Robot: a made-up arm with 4 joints. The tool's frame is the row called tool.
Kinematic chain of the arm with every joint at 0, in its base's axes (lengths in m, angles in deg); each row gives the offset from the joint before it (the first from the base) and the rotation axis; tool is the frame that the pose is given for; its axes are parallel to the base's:
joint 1: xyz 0 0 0.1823 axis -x
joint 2: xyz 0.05 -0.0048 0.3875 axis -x
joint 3: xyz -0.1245 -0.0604 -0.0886 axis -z
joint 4: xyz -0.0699 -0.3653 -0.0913 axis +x
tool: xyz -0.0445 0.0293 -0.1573
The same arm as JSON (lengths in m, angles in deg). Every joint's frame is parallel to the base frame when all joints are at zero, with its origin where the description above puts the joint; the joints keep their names.
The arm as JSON. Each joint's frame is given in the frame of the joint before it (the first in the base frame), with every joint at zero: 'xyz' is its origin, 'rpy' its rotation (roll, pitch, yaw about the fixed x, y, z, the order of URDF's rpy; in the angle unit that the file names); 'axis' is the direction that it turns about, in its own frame. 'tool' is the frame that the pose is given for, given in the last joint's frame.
{
  "units": {
    "length": "m",
    "angle": "deg"
  },
  "joints": [
    {
      "name": "joint 1",
      "type": "revolute",
      "origin": {
        "xyz": [
          0.0,
          0.0,
          0.1823
        ],
        "rpy": [
          0.0,
          0.0,
          0.0
        ]
      },
      "axis": [
        -1.0,
        0.0,
        0.0
      ]
    },
    {
      "name": "joint 2",
      "type": "revolute",
      "origin": {
        "xyz": [
          0.05,
          -0.0048,
          0.3875
        ],
        "rpy": [
          0.0,
          0.0,
          0.0
        ]
      },
      "axis": [
        -1.0,
        0.0,
        0.0
      ]
    },
    {
      "name": "joint 3",
      "type": "revolute",
      "origin": {
        "xyz": [
          -0.1245,
          -0.0604,
          -0.0886
        ],
        "rpy": [
          0.0,
          0.0,
          0.0
        ]
      },
      "axis": [
        0.0,
        0.0,
        -1.0
      ]
    },
    {
      "name": "joint 4",
      "type": "revolute",
      "origin": {
        "xyz": [
          -0.0699,
          -0.3653,
          -0.0913
        ],
        "rpy": [
          0.0,
          0.0,
          0.0
        ]
      },
      "axis": [
        1.0,
        0.0,
        0.0
      ]
    }
  ],
  "tool": {
    "origin": {
      "xyz": [
        -0.0445,
        0.0293,
        -0.1573
      ],
      "rpy": [
        0.0,
        0.0,
        0.0
      ]
    }
  }
}

